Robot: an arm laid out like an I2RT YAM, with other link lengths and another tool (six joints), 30 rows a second.
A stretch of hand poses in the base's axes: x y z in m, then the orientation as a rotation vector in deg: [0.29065 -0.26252 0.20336 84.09 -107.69 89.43]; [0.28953 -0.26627 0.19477 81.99 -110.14 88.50]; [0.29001 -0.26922 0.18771 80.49 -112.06 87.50]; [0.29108 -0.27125 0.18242 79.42 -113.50 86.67]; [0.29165 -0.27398 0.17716 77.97 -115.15 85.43]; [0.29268 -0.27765 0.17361 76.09 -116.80 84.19]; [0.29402 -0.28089 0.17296 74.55 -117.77 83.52]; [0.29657 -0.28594 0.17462 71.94 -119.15 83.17]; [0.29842 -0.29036 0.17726 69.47 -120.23 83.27]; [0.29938 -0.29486 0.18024 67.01 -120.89 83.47]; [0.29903 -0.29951 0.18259 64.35 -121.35 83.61]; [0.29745 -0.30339 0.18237 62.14 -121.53 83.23]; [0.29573 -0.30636 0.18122 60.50 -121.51 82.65]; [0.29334 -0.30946 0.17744 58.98 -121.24 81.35]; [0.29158 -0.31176 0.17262 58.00 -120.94 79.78]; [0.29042 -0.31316 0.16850 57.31 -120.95 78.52]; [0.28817 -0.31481 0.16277 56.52 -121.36 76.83]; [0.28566 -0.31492 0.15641 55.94 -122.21 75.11]
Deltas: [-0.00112 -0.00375 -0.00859 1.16 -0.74 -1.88]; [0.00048 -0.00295 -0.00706 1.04 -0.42 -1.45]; [0.00107 -0.00203 -0.00529 0.83 -0.27 -1.06]; [0.00057 -0.00273 -0.00526 0.96 -0.16 -1.46]; [0.00103 -0.00367 -0.00355 0.85 -0.21 -1.75]; [0.00134 -0.00324 -0.00065 0.37 -0.20 -1.31]; [0.00255 -0.00505 0.00166 0.24 -0.73 -1.94]; [0.00185 -0.00442 0.00264 -0.03 -0.87 -1.68]; [0.00096 -0.00450 0.00298 -0.31 -0.71 -1.64]; [-0.00035 -0.00465 0.00235 -0.45 -0.60 -1.80]; [-0.00158 -0.00388 -0.00022 -0.32 -0.09 -1.68]; [-0.00172 -0.00297 -0.00115 -0.23 0.20 -1.37]; [-0.00239 -0.00310 -0.00378 -0.08 0.80 -1.57]; [-0.00176 -0.00230 -0.00482 0.15 1.03 -1.30]; [-0.00116 -0.00140 -0.00412 0.31 0.67 -0.95]; [-0.00225 -0.00165 -0.00573 0.70 0.63 -1.15]; [-0.00251 -0.00011 -0.00636 1.04 0.36 -0.98]
